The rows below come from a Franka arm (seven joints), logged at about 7 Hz.
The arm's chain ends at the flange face. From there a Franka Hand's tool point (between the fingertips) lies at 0.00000 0.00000 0.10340 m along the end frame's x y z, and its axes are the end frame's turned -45 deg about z.
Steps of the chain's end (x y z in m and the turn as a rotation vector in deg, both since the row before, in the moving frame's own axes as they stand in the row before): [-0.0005 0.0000 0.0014 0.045 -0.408 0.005]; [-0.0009 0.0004 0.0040 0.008 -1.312 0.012]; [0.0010 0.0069 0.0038 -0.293 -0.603 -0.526]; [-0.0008 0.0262 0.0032 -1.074 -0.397 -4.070]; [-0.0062 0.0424 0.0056 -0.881 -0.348 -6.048]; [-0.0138 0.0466 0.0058 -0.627 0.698 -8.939]
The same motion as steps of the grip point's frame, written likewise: [-0.0008 -0.0009 0.0014 0.320 -0.257 0.005]; [-0.0026 -0.0020 0.0040 0.933 -0.922 0.012]; [-0.0053 0.0052 0.0038 0.219 -0.634 -0.526]; [-0.0209 0.0189 0.0032 -0.479 -1.040 -4.070]; [-0.0359 0.0264 0.0056 -0.377 -0.869 -6.048]; [-0.0425 0.0249 0.0058 -0.937 0.050 -8.939]
